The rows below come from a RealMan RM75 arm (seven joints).
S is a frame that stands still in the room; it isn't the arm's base.
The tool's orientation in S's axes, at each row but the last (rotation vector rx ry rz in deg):
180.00, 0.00, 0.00
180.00, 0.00, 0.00
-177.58, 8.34, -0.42
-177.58, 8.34, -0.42
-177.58, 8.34, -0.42
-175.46, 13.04, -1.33
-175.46, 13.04, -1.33
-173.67, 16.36, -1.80
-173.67, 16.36, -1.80
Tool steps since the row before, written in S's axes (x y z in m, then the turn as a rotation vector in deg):
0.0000, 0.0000, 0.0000, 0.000, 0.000, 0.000
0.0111, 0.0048, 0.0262, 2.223, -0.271, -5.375
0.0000, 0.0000, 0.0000, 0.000, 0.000, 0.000
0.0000, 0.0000, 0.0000, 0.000, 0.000, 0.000
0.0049, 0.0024, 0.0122, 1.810, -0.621, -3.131
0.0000, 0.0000, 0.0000, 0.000, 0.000, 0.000
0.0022, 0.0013, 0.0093, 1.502, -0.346, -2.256
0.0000, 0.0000, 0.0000, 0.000, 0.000, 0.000
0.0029, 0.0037, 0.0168, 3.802, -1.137, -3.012
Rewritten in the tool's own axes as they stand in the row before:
0.0000, 0.0000, 0.0000, 0.000, 0.000, 0.000
0.0111, -0.0048, -0.0262, 2.223, 0.271, 5.375
0.0000, 0.0000, 0.0000, 0.000, 0.000, 0.000
0.0000, 0.0000, 0.0000, 0.000, 0.000, 0.000
0.0047, -0.0033, -0.0121, 1.851, 0.570, 3.117
0.0000, 0.0000, 0.0000, 0.000, 0.000, 0.000
0.0021, -0.0023, -0.0091, 1.514, 0.282, 2.257
0.0000, 0.0000, 0.0000, 0.000, 0.000, 0.000
0.0023, -0.0058, -0.0163, 3.913, 0.703, 3.002

